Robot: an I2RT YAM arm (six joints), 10 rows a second.
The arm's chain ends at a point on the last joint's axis. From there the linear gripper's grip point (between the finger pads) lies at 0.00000 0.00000 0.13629 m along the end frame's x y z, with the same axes.
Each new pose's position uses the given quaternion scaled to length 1; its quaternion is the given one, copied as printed.
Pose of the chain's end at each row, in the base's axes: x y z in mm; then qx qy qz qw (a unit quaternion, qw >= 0):
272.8 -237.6 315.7 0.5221 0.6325 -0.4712 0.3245
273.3 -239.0 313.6 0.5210 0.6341 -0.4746 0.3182
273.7 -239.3 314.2 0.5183 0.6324 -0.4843 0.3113
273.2 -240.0 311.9 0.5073 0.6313 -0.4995 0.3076
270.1 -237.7 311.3 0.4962 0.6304 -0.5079 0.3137
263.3 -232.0 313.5 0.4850 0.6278 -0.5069 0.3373
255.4 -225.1 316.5 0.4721 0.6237 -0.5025 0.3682
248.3 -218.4 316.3 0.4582 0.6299 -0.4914 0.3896
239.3 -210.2 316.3 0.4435 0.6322 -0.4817 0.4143
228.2 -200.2 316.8 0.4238 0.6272 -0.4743 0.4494
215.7 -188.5 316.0 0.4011 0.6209 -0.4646 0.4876
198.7 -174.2 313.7 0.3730 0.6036 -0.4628 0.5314
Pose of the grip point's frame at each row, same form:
261.7 -365.0 268.6 0.5221 0.6325 -0.4712 0.3245
260.9 -366.2 266.3 0.5210 0.6341 -0.4746 0.3182
258.9 -366.8 268.3 0.5183 0.6324 -0.4843 0.3113
257.1 -368.5 269.4 0.5073 0.6313 -0.4995 0.3076
255.3 -367.4 272.2 0.4962 0.6304 -0.5079 0.3137
254.0 -363.3 278.3 0.4850 0.6278 -0.5069 0.3373
253.3 -357.9 286.0 0.4721 0.6237 -0.5025 0.3682
253.8 -351.4 287.2 0.4582 0.6299 -0.4914 0.3896
252.5 -343.3 290.0 0.4435 0.6322 -0.4817 0.4143
250.2 -333.2 296.9 0.4238 0.6272 -0.4743 0.4494
247.4 -320.4 303.4 0.4011 0.6209 -0.4646 0.4876
239.1 -304.4 312.8 0.3730 0.6036 -0.4628 0.5314

